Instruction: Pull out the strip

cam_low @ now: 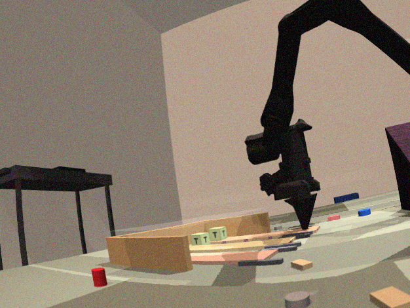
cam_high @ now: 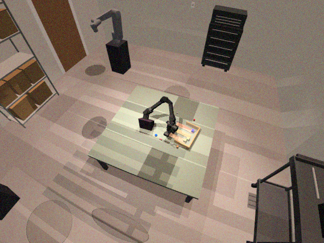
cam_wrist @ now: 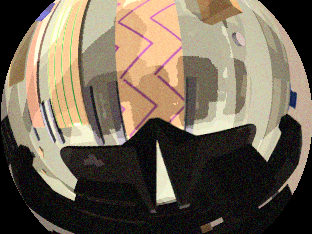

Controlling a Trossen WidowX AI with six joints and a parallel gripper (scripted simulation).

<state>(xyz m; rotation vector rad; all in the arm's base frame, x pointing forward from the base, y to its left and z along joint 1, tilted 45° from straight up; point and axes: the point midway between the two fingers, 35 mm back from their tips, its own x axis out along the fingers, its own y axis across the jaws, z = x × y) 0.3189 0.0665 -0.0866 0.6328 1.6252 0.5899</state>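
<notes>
Right now my gripper tip is 140 mm past the blue disc and 90 mm to the left of it. Round my gripper tip: tan tile 30 mm behind, 250 mm to the left; then red cylinder 210 mm ahead, 340 mm to the left.
</notes>
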